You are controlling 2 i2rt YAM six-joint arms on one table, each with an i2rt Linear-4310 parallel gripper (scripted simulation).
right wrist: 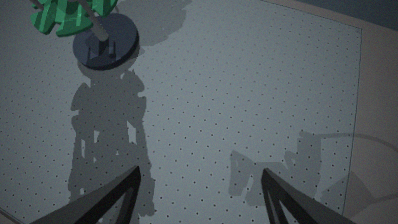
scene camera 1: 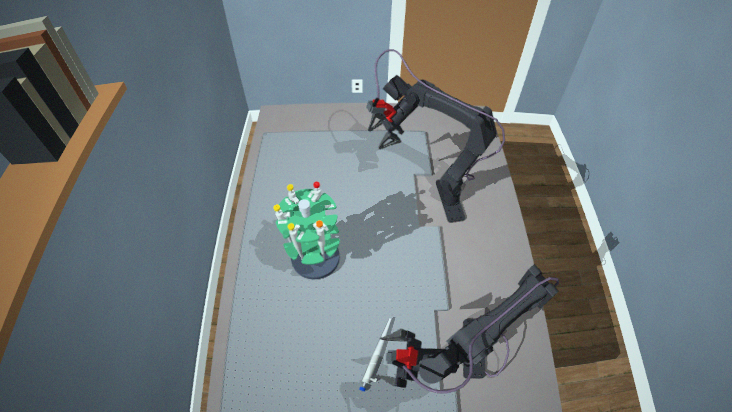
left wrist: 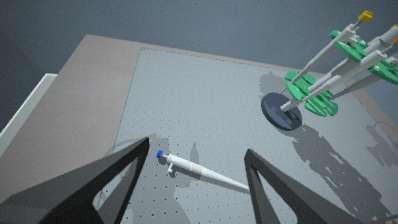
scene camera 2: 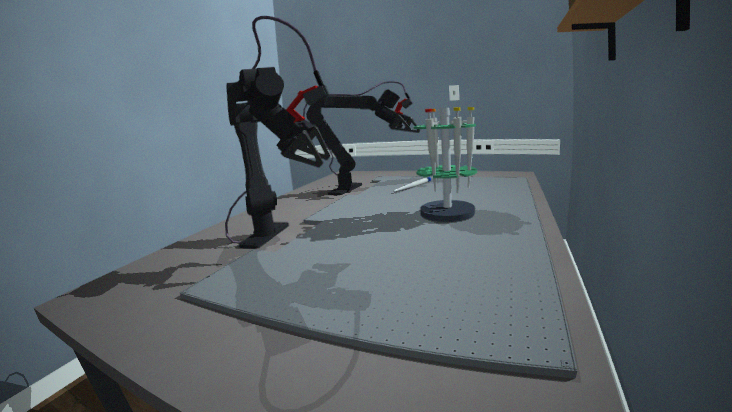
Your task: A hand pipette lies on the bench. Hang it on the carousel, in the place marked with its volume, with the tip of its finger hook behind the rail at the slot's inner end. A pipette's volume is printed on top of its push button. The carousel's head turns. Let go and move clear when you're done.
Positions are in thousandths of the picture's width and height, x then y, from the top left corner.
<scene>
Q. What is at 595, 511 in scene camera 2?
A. A dark round carousel base.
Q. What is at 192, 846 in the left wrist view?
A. My left gripper.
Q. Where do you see a dark round carousel base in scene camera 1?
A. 439, 657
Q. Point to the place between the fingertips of my right gripper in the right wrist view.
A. At 504, 775
</scene>
